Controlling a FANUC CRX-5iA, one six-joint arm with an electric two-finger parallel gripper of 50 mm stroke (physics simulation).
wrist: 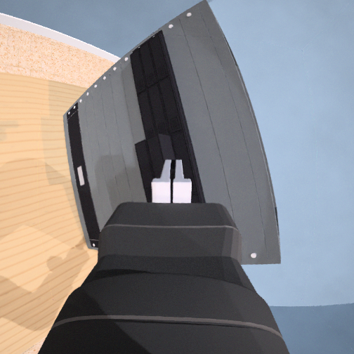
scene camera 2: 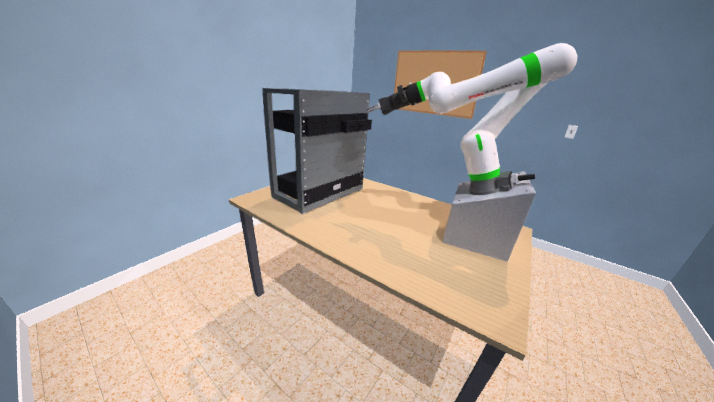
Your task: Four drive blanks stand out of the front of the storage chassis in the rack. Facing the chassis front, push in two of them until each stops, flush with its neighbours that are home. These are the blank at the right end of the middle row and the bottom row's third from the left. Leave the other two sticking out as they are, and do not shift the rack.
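Where they show: gripper, fingertip midpoint: (scene camera 2: 367,110); arm's base, origin of the base link: (scene camera 2: 487,189).
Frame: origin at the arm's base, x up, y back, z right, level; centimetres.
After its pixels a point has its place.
The black storage chassis (scene camera 2: 320,125) {y -71.0, x 19.3, z -34.7 cm} (wrist: 152,67) sits in the upper part of the grey rack (scene camera 2: 299,155) {y -73.3, x 6.0, z -45.6 cm} (wrist: 225,115), which stands upright on the table. At the right part of the chassis front, a dark block of blanks (scene camera 2: 355,125) {y -68.1, x 18.3, z -12.9 cm} (wrist: 146,152) stands out; single blanks and their rows are too dark to tell apart well. My gripper (scene camera 2: 369,109) {y -60.5, x 26.7, z -13.0 cm} (wrist: 173,169) is shut and empty. In the scene view its tips are near the rack's right front edge, slightly above the protruding block. In the wrist view the fingers overlap the dark chassis front, hiding part of it; contact cannot be told.
Grey panels lie above and below the chassis. A lower black unit (scene camera 2: 320,191) {y -72.6, x -15.5, z -33.3 cm} (wrist: 76,145) with a white label sits at the rack's bottom. The wooden table (scene camera 2: 400,250) {y -19.9, x -25.3, z -34.8 cm} (wrist: 30,150) carries the rack and the grey robot pedestal (scene camera 2: 487,220) {y 5.6, x -8.9, z -12.2 cm}. A brown board (scene camera 2: 442,65) hangs behind the arm.
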